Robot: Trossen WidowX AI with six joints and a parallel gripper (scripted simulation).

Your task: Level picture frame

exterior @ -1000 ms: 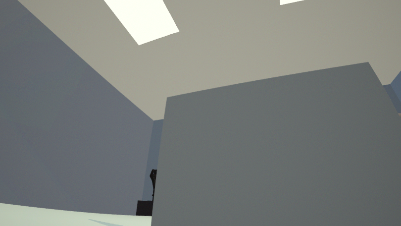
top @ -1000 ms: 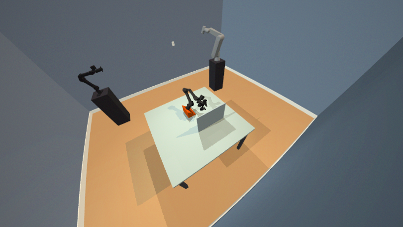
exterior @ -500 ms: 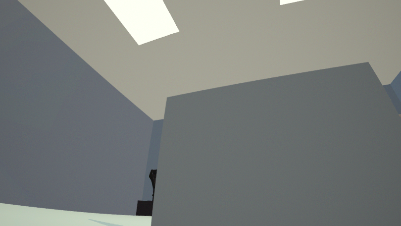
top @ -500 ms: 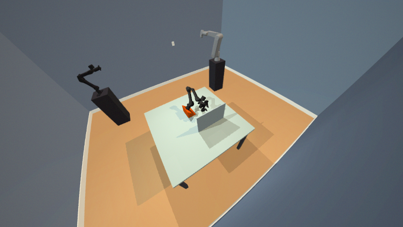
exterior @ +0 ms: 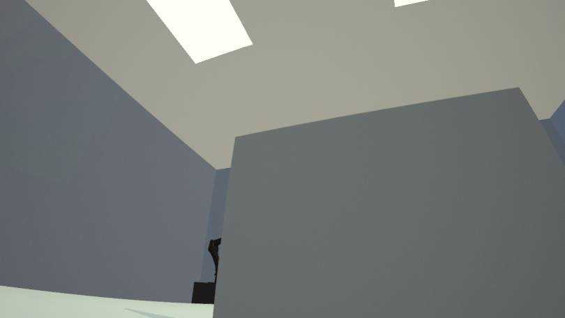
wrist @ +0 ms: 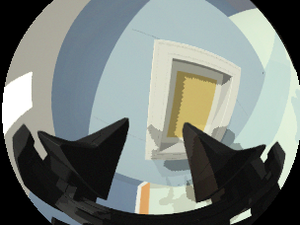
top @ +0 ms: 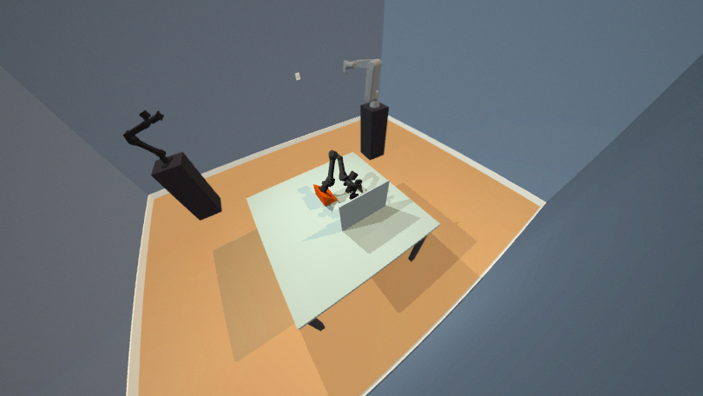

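Right now my gripper tip is 50 mm short of the picture frame, 50 mm above it and 20 mm to the left of it. Also, from my gripper tip: wall panel 60 mm below, 60 mm ahead.
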